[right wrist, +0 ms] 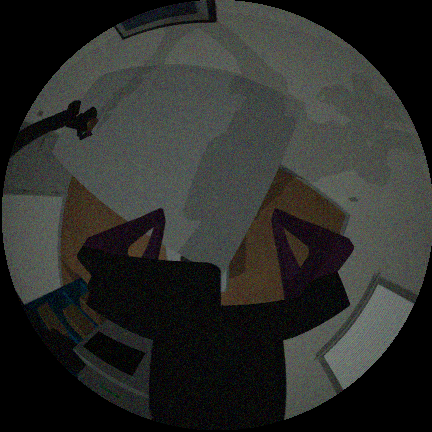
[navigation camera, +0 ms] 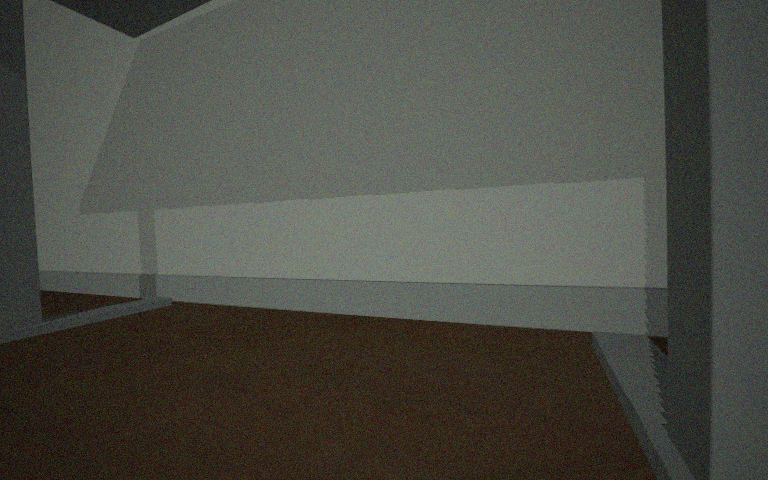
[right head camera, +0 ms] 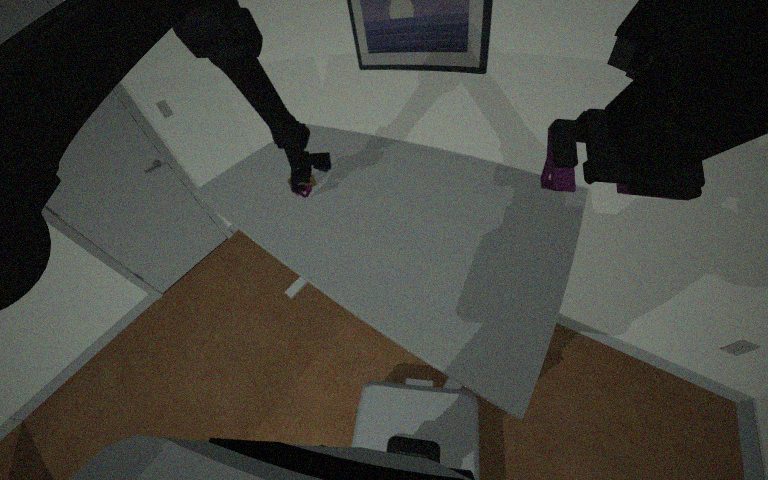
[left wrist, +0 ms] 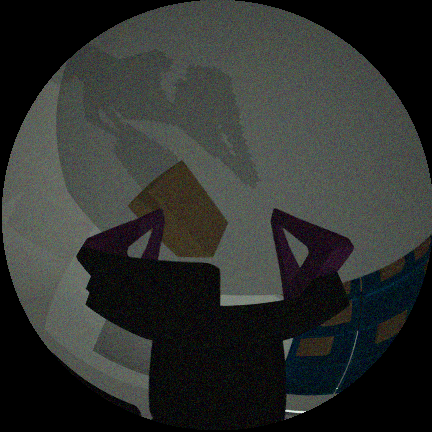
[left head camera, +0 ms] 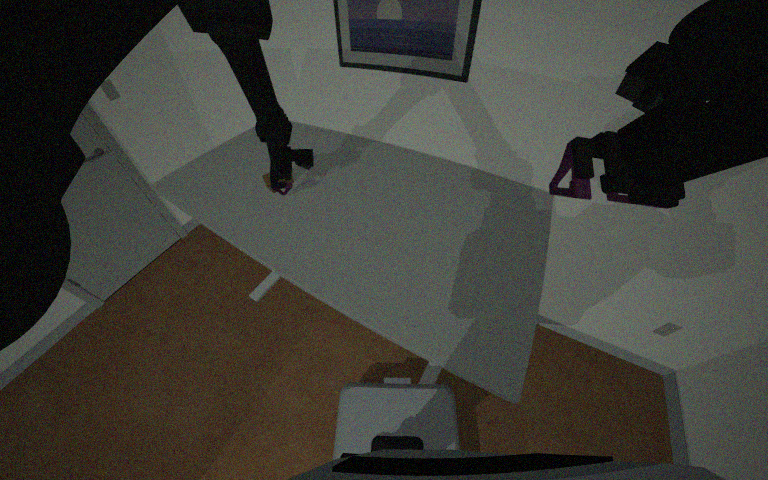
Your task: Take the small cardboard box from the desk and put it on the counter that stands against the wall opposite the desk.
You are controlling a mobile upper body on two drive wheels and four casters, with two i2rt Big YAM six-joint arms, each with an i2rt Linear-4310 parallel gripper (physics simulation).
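Places are measured from the left arm's base along level axes (x ahead, y left, z up), in millimetres.
Pixels of known places: left gripper, between the fingertips: (right wrist: pixel 90 126) (right head camera: pixel 305 186) (left wrist: pixel 217 214) (left head camera: pixel 283 183); right gripper, between the fingertips: (right wrist: pixel 218 213) (right head camera: pixel 580 185) (left head camera: pixel 579 192).
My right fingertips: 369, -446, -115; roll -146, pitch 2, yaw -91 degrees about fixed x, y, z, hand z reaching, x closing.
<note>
Ahead of a thing's pixels: the offset from my right fingertips to its top centre, as dx, dy, dz. "spot": to the spot under its first point. Level surfaces: height alone.
The small brown cardboard box {+481, +691, -295} (left head camera: pixel 267 180) (right head camera: pixel 311 180) (left wrist: pixel 192 215) (right wrist: pixel 92 123) stands on the large grey desk {dz -345} (left head camera: pixel 368 226) (right head camera: pixel 396 237) (left wrist: pixel 310 125) (right wrist: pixel 150 125), near its far left end in the head views, partly hidden by the left gripper. My left gripper (left head camera: pixel 281 187) (right head camera: pixel 304 191) (left wrist: pixel 217 214) (right wrist: pixel 90 126) is open over the box. In the left wrist view one fingertip overlaps the box and the other is clear to its right. My right gripper (left head camera: pixel 598 195) (right head camera: pixel 595 188) (right wrist: pixel 218 213) is open and empty, raised near the desk's right end. I cannot make out the counter.
A pale chair-like object (left head camera: pixel 362 418) (right head camera: pixel 379 418) stands at the desk's near edge. A door (left head camera: pixel 130 209) (right head camera: pixel 130 186) is at the left. A framed picture (left head camera: pixel 402 39) (right head camera: pixel 416 36) hangs behind the desk. A blue structure (left wrist: pixel 367 305) (right wrist: pixel 77 286) holds brown blocks. Desk legs {spot: +201, -28, -1082} (navigation camera: pixel 686 226) flank the navigation view.
</note>
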